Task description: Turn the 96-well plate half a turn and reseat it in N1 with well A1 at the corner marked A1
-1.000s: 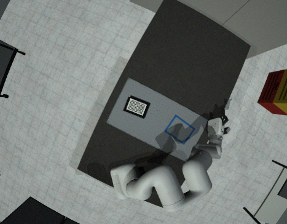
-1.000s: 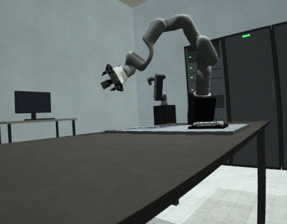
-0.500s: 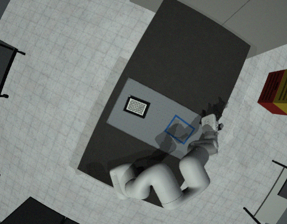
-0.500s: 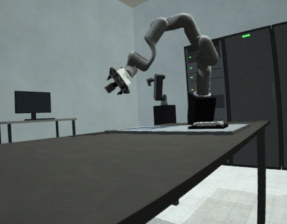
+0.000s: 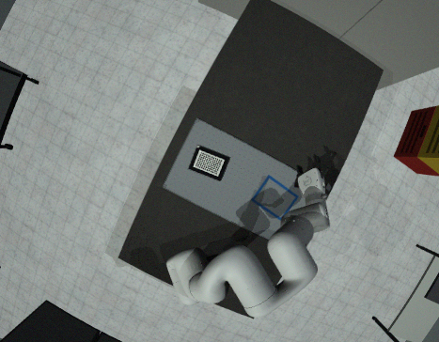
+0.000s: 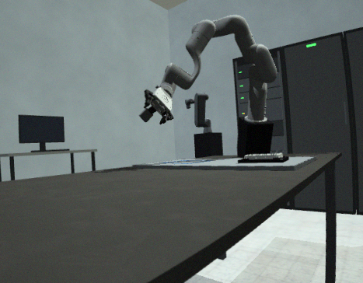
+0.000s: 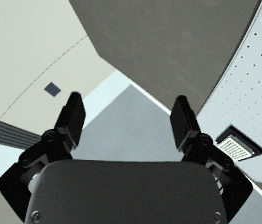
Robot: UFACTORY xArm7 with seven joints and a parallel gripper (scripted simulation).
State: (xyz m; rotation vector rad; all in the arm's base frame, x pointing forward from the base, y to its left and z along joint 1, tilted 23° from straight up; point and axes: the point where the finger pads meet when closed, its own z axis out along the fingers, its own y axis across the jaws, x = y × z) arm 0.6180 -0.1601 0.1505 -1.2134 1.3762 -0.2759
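Right now my hand is 220 mm past the white 96-well plate, 340 mm to the right of it and 190 mm above it. Also, from my hand: black plate nest N1: 220 mm behind, 340 mm to the left, 200 mm below.
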